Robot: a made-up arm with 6 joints.
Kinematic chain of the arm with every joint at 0, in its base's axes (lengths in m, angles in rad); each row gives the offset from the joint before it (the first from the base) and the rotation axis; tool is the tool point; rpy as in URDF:
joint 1: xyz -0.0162 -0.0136 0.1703 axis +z
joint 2: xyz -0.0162 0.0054 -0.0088 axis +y
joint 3: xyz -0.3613 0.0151 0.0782 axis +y
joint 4: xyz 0.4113 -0.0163 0.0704 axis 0.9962 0 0.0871
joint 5: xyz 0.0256 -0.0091 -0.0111 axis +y
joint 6: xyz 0.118 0.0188 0.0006 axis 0.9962 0 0.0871
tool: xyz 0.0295 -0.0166 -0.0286 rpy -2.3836 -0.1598 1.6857
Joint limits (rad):
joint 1: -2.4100..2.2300
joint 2: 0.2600..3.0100
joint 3: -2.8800..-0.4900
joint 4: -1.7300..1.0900
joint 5: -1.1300..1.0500
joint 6: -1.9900..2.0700
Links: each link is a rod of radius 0.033 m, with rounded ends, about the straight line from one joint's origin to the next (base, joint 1, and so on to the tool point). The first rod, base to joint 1, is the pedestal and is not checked.
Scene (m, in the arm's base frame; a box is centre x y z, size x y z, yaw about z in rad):
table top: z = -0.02
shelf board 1: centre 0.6 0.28 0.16 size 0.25 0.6 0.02 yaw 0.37
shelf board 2: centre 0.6 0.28 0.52 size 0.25 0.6 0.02 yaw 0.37
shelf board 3: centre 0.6 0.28 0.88 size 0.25 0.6 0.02 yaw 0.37
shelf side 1: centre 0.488 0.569 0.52 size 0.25 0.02 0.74 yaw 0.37
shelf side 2: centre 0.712 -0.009 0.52 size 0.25 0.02 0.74 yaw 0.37
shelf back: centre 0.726 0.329 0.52 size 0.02 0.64 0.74 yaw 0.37
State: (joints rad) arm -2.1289 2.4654 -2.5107 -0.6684 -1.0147 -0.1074
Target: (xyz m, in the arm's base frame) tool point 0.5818 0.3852 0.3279
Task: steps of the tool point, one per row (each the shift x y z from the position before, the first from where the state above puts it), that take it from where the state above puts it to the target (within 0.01 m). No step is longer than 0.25 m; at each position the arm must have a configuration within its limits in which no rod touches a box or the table.
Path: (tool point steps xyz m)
1: 0.2408 -0.0641 0.0090
2: 0.2427 0.0229 0.0008
3: 0.2117 0.1026 -0.0085
4: 0.1545 0.1631 -0.0188
5: 0.0809 0.1957 -0.0294
6: 0.0035 0.1975 -0.0401
7: -0.0650 0.1700 -0.0508
8: -0.0337 0.0947 -0.0141
9: -0.0524 0.0825 -0.0143
10: -0.0674 0.0667 -0.0146
11: 0.0976 0.0424 0.0251
12: 0.0974 0.0380 -0.0004
13: 0.0912 0.0306 -0.0247

